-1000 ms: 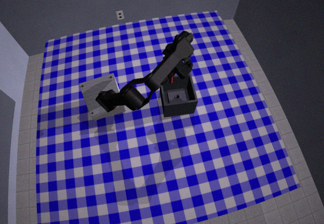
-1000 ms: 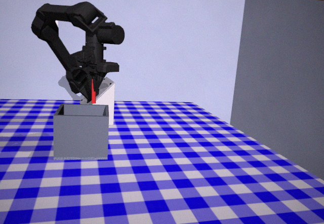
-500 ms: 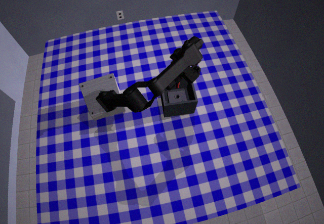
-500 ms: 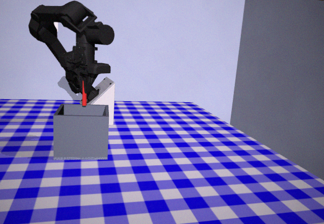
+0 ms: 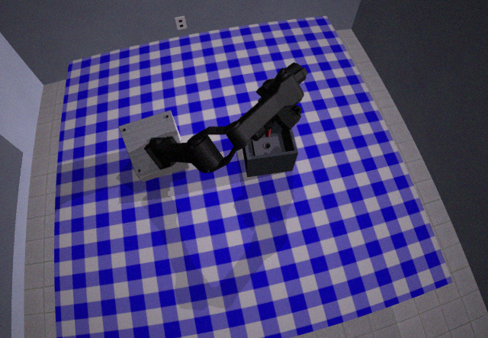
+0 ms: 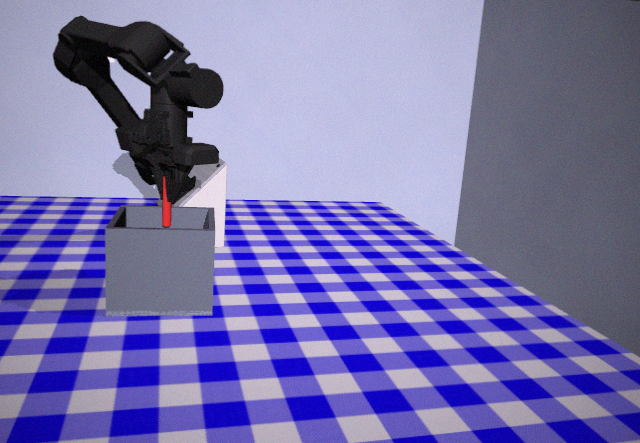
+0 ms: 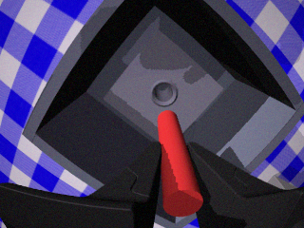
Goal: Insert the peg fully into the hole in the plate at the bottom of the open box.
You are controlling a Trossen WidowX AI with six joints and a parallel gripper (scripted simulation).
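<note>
My hand is 150 mm above the grey plate. Also, from my hand: red peg: 40 mm below.
</note>
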